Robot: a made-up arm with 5 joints. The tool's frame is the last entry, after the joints. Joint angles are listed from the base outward. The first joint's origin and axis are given. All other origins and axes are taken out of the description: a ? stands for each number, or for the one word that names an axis. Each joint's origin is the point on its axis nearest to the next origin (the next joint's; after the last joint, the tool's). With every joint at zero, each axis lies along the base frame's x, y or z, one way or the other. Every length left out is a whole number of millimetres.
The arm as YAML. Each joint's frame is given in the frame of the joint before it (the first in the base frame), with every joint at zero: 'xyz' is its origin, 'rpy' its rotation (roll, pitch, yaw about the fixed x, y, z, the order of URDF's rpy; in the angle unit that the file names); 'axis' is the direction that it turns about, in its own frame. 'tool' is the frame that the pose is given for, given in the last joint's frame.
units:
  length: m
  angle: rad
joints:
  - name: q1
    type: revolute
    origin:
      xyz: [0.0, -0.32, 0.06]
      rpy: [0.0, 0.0, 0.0]
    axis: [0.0, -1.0, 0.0]
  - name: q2
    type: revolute
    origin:
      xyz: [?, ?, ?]
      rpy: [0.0, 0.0, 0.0]
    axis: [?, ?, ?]
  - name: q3
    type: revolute
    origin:
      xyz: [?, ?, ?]
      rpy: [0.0, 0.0, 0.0]
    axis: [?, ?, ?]
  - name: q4
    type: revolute
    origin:
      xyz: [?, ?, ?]
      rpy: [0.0, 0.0, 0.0]
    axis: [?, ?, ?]
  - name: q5
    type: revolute
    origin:
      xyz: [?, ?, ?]
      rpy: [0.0, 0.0, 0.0]
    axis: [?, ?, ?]
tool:
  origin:
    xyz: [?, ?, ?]
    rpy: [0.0, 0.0, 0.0]
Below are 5 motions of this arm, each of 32 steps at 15 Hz.
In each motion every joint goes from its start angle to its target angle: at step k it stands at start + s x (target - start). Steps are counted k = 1, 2, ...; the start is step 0. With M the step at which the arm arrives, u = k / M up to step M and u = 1 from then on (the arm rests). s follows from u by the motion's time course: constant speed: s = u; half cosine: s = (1 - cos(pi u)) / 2; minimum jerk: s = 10 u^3 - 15 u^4 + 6 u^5.
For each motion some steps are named. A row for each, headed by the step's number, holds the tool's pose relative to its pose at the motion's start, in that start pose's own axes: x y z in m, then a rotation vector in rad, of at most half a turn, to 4 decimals.
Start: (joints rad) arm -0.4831 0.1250 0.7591 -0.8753 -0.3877
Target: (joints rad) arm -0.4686 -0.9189 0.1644 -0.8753 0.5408
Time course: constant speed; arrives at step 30
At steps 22, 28, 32:
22: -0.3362 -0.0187 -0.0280 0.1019 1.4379 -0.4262
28: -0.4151 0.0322 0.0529 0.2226 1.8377 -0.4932
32: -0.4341 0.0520 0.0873 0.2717 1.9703 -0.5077

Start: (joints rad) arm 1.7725 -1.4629 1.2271 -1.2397 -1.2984
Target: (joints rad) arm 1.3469 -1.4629 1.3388 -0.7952 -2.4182
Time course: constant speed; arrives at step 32
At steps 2, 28, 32:
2: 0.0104 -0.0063 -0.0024 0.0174 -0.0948 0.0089
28: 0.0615 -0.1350 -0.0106 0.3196 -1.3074 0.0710
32: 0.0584 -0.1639 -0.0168 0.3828 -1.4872 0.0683

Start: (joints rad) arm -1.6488 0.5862 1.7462 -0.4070 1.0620
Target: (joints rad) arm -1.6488 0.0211 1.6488 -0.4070 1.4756
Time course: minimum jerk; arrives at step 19
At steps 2, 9, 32:
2: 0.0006 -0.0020 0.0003 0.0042 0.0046 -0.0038
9: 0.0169 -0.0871 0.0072 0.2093 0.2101 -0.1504
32: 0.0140 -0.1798 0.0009 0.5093 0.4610 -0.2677

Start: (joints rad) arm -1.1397 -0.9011 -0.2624 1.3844 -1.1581
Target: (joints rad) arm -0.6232 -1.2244 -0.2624 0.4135 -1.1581
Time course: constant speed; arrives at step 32
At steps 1, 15, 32:
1: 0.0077 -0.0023 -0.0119 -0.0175 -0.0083 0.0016
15: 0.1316 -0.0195 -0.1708 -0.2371 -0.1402 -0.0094
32: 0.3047 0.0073 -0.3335 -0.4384 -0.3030 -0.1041

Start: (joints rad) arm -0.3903 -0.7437 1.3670 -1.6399 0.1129
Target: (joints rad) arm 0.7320 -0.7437 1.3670 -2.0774 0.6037
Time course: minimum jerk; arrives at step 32
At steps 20, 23, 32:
20: -0.4286 0.3085 0.4234 0.5092 1.0092 -0.0492
23: -0.4838 0.3301 0.5419 0.5873 1.2120 -0.0379
32: -0.5279 0.3383 0.6706 0.6604 1.4228 -0.0196

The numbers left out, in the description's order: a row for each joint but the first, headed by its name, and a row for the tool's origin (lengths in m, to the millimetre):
q2: xyz 0.31 0.0 0.03, axis -1.0 0.0 0.0
q3: xyz 0.0 -0.15 0.04, axis 0.0 -1.0 0.0
q4: xyz 0.25 0.0 -0.39, axis 0.0 0.0 1.0
q5: xyz -0.08 0.27 0.0, axis 0.0 1.0 0.0
tool: xyz 0.11 0.0 -0.07

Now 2 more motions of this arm.
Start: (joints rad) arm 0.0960 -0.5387 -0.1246 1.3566 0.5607
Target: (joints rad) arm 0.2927 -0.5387 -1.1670 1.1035 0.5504
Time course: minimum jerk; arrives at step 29
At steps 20, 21, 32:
20: -0.1114 0.3352 0.1320 0.6348 0.2592 0.2452
21: -0.1208 0.3499 0.1436 0.6671 0.2789 0.2572
32: -0.1499 0.3908 0.1808 0.7623 0.3412 0.2924

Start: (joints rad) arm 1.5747 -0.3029 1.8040 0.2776 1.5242
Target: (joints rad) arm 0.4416 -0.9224 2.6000 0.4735 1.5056
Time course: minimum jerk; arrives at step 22
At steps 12, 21, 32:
12: -0.1178 -0.2196 -0.3531 0.0385 0.2546 -0.3623
21: -0.3715 -0.4045 -0.5150 -0.1694 0.4642 -0.6892
32: -0.3722 -0.4049 -0.5152 -0.1701 0.4647 -0.6899

